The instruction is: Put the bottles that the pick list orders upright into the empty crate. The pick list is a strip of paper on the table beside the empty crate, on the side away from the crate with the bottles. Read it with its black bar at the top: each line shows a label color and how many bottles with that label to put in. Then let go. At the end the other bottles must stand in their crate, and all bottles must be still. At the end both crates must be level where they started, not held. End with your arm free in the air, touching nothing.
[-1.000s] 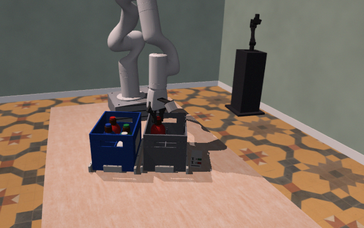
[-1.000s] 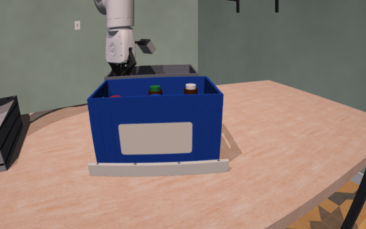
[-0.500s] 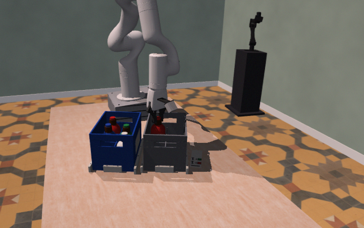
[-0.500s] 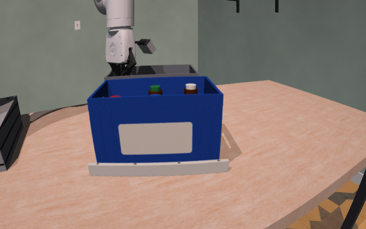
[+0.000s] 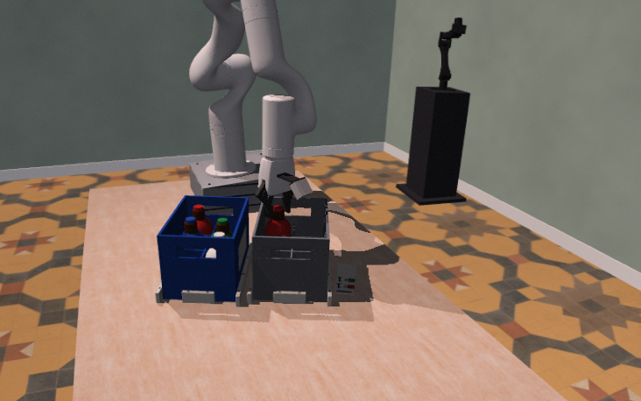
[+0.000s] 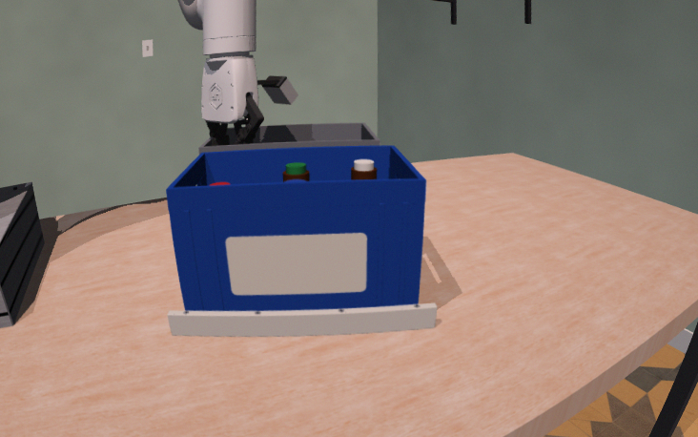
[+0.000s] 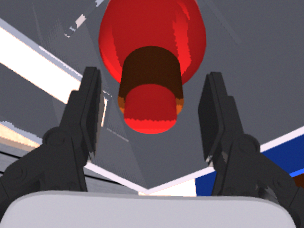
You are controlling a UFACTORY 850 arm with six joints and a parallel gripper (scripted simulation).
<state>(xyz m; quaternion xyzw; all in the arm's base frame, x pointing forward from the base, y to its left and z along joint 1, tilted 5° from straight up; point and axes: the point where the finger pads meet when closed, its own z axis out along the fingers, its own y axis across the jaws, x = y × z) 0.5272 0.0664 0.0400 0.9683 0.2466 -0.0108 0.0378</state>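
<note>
The green bottle lies 60 mm ahead of my hand, 160 mm to the right of it and 70 mm below it. Round my hand: grey crate: 100 mm ahead, 20 mm to the left, 70 mm below; then blue crate: 50 mm ahead, 200 mm to the right, 70 mm below; then red-label bottle: 70 mm below.
</note>
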